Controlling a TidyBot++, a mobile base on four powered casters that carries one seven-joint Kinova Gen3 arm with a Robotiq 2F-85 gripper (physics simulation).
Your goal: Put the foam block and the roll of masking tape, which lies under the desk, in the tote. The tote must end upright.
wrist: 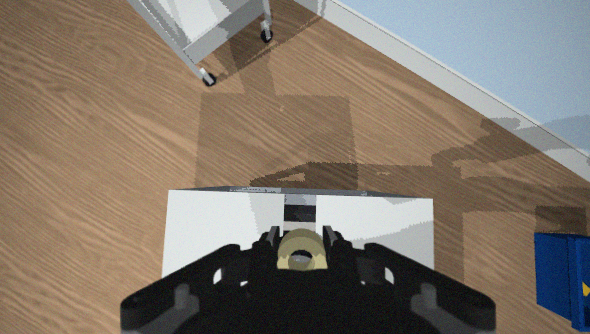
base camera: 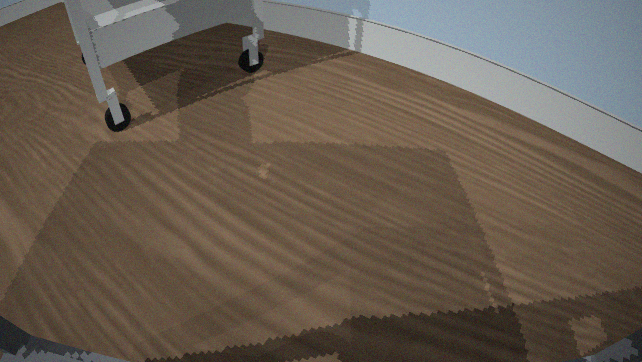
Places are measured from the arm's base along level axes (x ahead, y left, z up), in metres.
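Pixels of known places: gripper, fingertip midpoint: (wrist: 301,236).
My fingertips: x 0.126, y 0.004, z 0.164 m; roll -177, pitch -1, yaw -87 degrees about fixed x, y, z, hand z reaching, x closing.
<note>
Behind a point stands the place of what it marks.
My gripper (wrist: 301,236) @(x 0.126, y 0.004, z 0.164 m) is shut on the roll of masking tape (wrist: 287,250) @(x 0.121, y 0.015, z 0.183 m), a yellowish-beige ring held between the fingertips in the wrist view, above the white top of the robot's base. The lower part of the roll is hidden by the gripper body. A blue open box (wrist: 552,272) @(x -0.131, y -0.950, z -0.348 m), which looks like the tote, stands upright on the floor at the right edge of the wrist view, partly cut off. A small yellow patch (wrist: 586,289) @(x -0.192, y -1.087, z -0.353 m) shows inside it; I cannot tell whether it is the foam block. The tote does not show in the base camera view.
A white cart on black casters (base camera: 137,46) @(x 0.616, y 0.318, z -0.254 m) (wrist: 215,42) @(x 0.635, y 0.297, z -0.245 m) stands at the upper left of both views. A pale blue wall with a white baseboard (base camera: 450,67) @(x 0.772, y -0.273, z -0.358 m) (wrist: 425,60) @(x 0.652, y -0.472, z -0.323 m) runs along the upper right. The white base top (wrist: 215,220) lies under the gripper. Shadows fall across the wood floor.
</note>
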